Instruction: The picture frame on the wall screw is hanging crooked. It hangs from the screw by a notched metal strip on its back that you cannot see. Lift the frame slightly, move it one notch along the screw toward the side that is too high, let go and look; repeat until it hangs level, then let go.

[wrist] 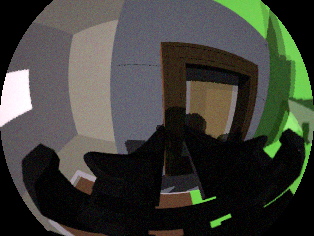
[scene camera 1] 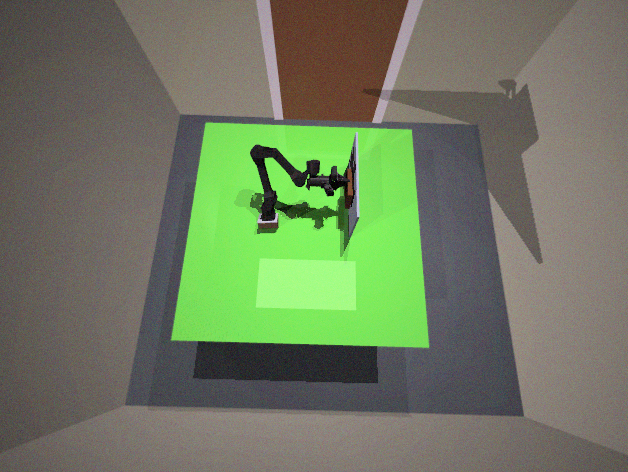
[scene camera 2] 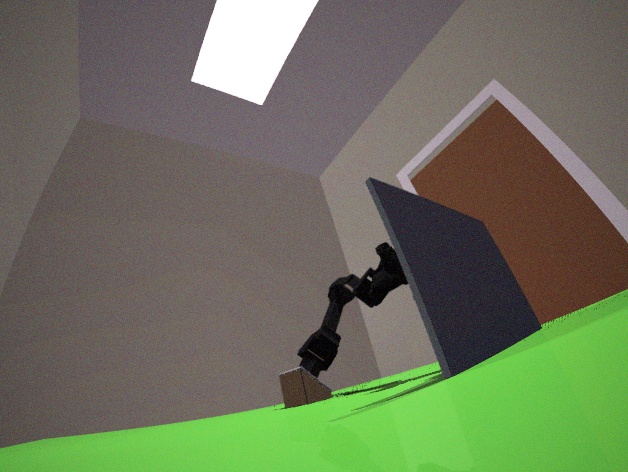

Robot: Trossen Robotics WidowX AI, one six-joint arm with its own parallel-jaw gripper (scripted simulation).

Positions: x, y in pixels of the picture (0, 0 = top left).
Scene:
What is my gripper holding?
A brown picture frame.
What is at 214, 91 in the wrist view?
A brown picture frame.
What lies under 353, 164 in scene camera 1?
A grey wall panel.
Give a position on a grey wall panel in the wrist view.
At 135, 75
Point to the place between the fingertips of my gripper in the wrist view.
172, 129

